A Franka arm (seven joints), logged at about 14 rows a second.
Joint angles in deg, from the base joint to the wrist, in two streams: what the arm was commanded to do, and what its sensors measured. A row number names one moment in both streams.
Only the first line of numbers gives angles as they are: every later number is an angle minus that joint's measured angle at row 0.
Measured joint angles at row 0:
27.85, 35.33, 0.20, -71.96, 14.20, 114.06, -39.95
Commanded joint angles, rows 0 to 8:
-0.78, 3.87, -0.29, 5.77, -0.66, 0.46, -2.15
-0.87, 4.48, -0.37, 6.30, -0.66, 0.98, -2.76
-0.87, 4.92, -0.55, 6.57, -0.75, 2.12, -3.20
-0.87, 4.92, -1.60, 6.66, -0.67, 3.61, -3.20
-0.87, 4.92, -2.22, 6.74, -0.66, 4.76, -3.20
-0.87, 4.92, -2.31, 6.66, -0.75, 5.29, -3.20
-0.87, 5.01, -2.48, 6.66, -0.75, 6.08, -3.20
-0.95, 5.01, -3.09, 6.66, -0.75, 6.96, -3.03
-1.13, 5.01, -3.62, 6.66, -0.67, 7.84, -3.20
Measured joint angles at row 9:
-0.99, 3.80, -2.60, 4.52, -0.05, 6.44, -2.13
